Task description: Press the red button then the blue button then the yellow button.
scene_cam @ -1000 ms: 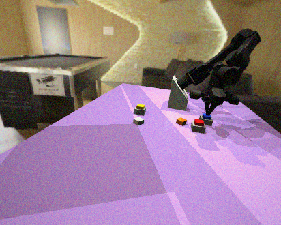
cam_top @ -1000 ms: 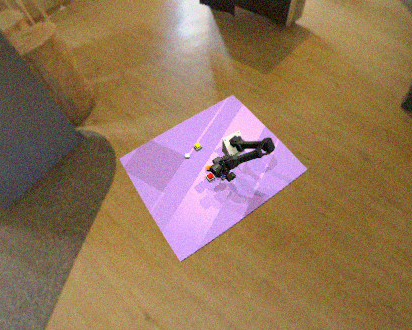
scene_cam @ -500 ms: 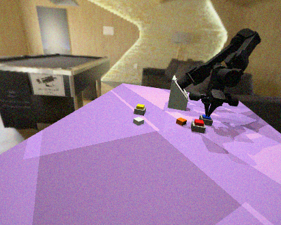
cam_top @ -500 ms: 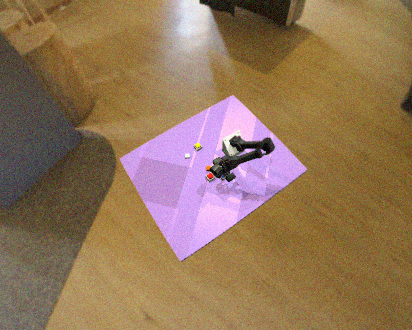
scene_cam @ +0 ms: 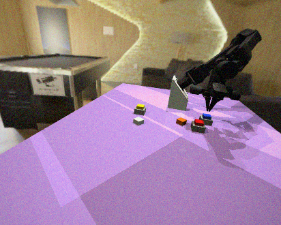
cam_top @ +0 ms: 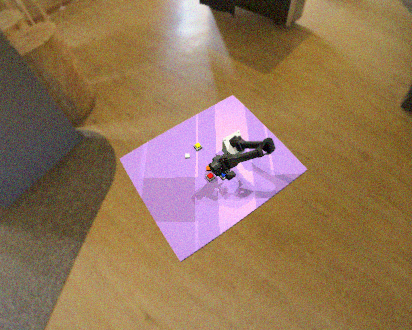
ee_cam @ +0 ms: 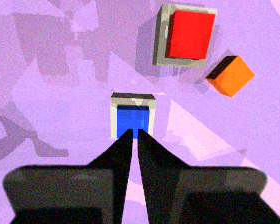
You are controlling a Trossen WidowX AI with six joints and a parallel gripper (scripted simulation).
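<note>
Now: the blue button 30 mm below my gripper tip. The rest, counted from my gripper tip: red button (80 mm ahead, 50 mm to the right, 30 mm below); then orange block (110 mm to the right, 50 mm below, 40 mm ahead); then yellow button (300 mm to the right, 30 mm below, 10 mm behind).
</note>
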